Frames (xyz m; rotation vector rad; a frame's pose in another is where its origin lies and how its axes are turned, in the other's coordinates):
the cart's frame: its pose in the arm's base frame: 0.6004 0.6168 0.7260 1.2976 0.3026 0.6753
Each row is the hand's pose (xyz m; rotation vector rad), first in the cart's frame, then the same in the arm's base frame.
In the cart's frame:
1: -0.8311 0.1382 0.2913 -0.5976 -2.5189 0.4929
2: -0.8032 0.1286 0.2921 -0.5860 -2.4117 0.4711
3: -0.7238 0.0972 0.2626 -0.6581 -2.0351 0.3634
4: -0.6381 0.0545 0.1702 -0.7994 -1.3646 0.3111
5: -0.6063 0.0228 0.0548 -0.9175 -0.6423 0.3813
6: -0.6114 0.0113 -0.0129 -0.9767 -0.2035 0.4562
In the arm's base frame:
1: 0.0821 -0.1046 0.8013 0.7536 -2.0860 -0.7798
2: 0.1069 -0.0892 0.7969 0.8018 -1.9990 -0.7084
3: 0.1608 -0.0211 0.7720 0.8309 -1.6764 -0.4705
4: 0.1872 0.0988 0.7206 0.7680 -1.1862 0.0079
5: 0.1558 0.2048 0.6649 0.6112 -0.7303 0.5637
6: 0.1170 0.2533 0.6352 0.4691 -0.4725 0.9025

